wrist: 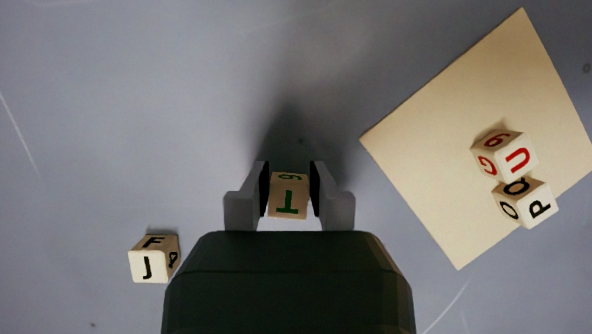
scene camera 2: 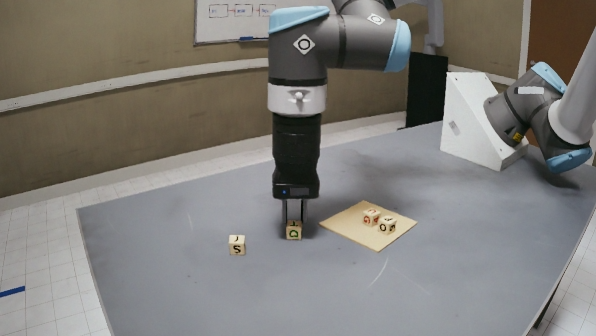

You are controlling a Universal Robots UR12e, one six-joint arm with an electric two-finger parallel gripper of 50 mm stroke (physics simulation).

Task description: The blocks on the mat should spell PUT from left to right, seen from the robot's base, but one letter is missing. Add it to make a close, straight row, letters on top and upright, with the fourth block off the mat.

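Note:
The T block (scene camera 2: 294, 231) (wrist: 288, 196), a pale cube with a green T on top, is on the table left of the mat in the scene view. My gripper (scene camera 2: 294, 219) (wrist: 289, 178) points down, open, with its fingers on either side of this block and narrow gaps beside it in the wrist view. The tan mat (scene camera 2: 345, 223) (wrist: 430, 150) bears the U block (scene camera 2: 371, 217) (wrist: 509, 155), red U on top, and the P block (scene camera 2: 387, 225) (wrist: 529, 202), black P on top, close beside it. The J block (scene camera 2: 237, 245) (wrist: 150, 262) is off the mat, black J on top.
The grey table (scene camera 2: 200, 295) carries these blocks and the mat. The white angled robot base mount (scene camera 2: 462, 125) stands at the table's back right, with the lower arm beside it. A whiteboard (scene camera 2: 225, 30) hangs on the wall behind.

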